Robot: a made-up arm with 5 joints.
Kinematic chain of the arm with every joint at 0, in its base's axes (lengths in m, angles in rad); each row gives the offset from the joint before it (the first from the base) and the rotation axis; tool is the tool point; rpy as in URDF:
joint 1: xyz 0.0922 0 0.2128 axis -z
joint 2: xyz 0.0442 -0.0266 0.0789 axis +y
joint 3: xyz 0.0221 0 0.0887 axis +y
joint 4: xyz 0.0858 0 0.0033 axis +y
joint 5: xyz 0.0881 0.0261 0 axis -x
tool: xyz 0 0 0 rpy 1.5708 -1.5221 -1.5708
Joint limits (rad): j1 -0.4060..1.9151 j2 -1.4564..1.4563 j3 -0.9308..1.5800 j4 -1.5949..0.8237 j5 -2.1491..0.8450
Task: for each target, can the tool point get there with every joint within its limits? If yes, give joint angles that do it. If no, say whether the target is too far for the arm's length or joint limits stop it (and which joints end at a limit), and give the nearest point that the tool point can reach.
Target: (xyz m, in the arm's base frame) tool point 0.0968 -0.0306 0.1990
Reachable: yes | joints 1.4050 0.6642 1.2994 0.2897 0.1949
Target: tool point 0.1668 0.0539 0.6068
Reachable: no: too far | nearest point 0.1676 0.0319 0.5515 | short by 0.059 m
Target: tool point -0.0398 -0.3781 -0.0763
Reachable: no: too far | nearest point 0.0135 -0.2255 0.1404 | short by 0.270 m
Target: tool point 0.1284 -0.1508 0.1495
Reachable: yes | joints 1.3321 1.0863 0.0709 0.5899 -1.7305
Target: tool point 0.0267 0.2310 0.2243
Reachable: no: joint limits stop it (at a limit: joint 2, joint 3, joint 4) | nearest point 0.0472 0.1587 0.3145 | short by 0.117 m
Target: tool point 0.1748 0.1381 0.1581
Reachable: no: joint limits stop it (at a limit: joint 1) | nearest point 0.2122 0.0511 0.1581 | short by 0.095 m
